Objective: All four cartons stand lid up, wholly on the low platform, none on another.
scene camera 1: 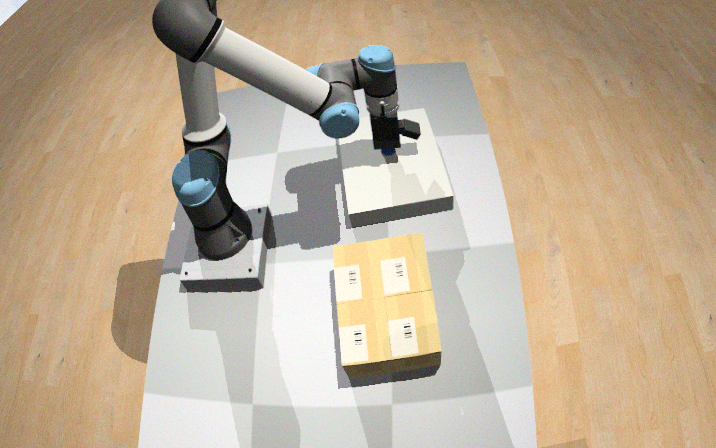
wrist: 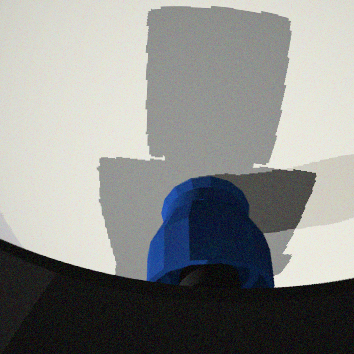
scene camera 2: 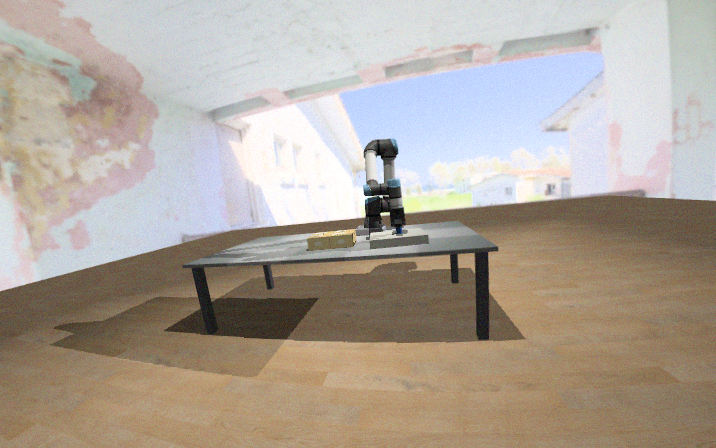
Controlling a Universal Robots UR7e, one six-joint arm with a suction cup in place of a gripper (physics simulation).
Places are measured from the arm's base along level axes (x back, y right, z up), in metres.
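Pixels of known places: end effector, tool point: (scene camera 1: 388, 150) (wrist: 204, 216) (scene camera 2: 399, 232); arm's base, origin of the base link: (scene camera 1: 223, 234) (scene camera 2: 373, 226).
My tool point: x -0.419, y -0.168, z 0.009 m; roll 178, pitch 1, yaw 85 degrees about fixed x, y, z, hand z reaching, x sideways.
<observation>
Ahead of a thing's pixels: the offset from my tool point to its top centre. "spot": to the spot under its first point. Level surfaces: height alone.
Four tan cartons stand in a tight two-by-two block on the table: back left (scene camera 1: 365, 258), back right (scene camera 1: 417, 264), front left (scene camera 1: 375, 338) and front right (scene camera 1: 426, 327). Each has a white barcode label on its upward face. The carton block {spot: dx -0.035, dy +0.404, dz +0.000 m} (scene camera 2: 331, 240) is left of the platform in scene camera 2. The low cream platform {dx -0.004, dy +0.014, dz -0.002 m} (scene camera 1: 369, 192) (scene camera 2: 406, 241) (wrist: 60, 100) bears no carton. My gripper (scene camera 1: 388, 152) (scene camera 2: 399, 231) (wrist: 206, 182), a blue suction cup, points down over the platform's middle with no carton on it. Whether it touches the platform is unclear.
The arm's base plate (scene camera 1: 224, 276) stands on the table {dz -0.050 m} (scene camera 1: 306, 369) (scene camera 2: 448, 232), left of the cartons and platform in scene camera 1. A strip of table separates the carton block from the platform. Arm shadows fall across the platform and table.
</observation>
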